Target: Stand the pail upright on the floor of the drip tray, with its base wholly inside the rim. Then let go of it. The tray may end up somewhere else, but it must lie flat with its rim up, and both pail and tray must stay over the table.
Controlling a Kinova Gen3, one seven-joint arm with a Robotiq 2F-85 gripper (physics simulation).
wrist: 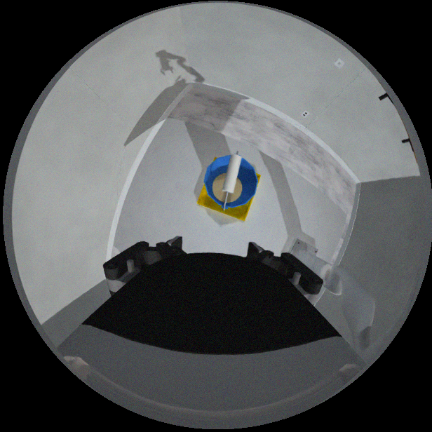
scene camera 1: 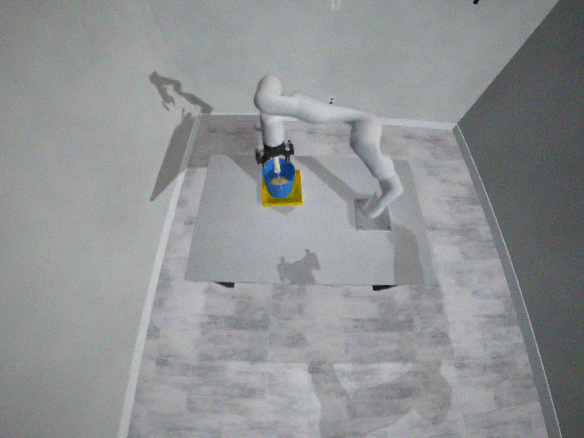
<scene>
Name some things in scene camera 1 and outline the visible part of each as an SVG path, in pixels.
A blue pail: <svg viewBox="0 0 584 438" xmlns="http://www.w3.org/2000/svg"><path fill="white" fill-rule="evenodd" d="M276 156L266 163L267 169L262 169L262 177L270 195L281 199L290 195L296 172L294 165L290 161L286 163L285 159Z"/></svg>
</scene>
